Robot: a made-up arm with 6 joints.
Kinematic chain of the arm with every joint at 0, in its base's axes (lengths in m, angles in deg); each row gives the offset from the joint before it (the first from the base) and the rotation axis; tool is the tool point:
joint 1: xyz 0 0 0.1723 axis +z
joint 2: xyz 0 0 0 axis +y
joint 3: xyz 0 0 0.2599 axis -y
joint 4: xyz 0 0 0 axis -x
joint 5: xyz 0.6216 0 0 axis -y
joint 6: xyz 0 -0.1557 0 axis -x
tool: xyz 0 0 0
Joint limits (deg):
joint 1: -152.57..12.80
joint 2: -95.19..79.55
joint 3: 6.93..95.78
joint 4: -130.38..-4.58
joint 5: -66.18..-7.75
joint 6: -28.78..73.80
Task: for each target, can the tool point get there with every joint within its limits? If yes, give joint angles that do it. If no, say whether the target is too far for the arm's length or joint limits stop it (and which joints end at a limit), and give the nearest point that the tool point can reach.
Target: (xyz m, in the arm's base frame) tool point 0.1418 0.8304 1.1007
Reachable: no: too far | nearest point 0.1017 0.5953 0.8379 | short by 0.355 m
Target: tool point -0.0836 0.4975 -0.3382
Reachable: no: joint limits stop it (at a limit: joint 1, joint 2, joint 3, joint 4) | nearest point 0.2976 0.1710 -0.4092 | short by 0.507 m
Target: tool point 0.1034 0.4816 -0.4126
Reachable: no: joint limits stop it (at a limit: joint 1, joint 2, joint 3, joint 4) | nearest point 0.2976 0.1710 -0.4092 | short by 0.366 m
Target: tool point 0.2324 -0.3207 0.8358
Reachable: yes | joints -56.39 -19.96 34.90 -95.91 -57.96 45.75
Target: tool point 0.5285 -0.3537 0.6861
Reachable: yes | joints -20.51 11.38 40.85 -20.19 -36.04 59.19
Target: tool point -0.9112 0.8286 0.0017
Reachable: no: too far | nearest point -0.6566 0.5971 0.0568 | short by 0.348 m
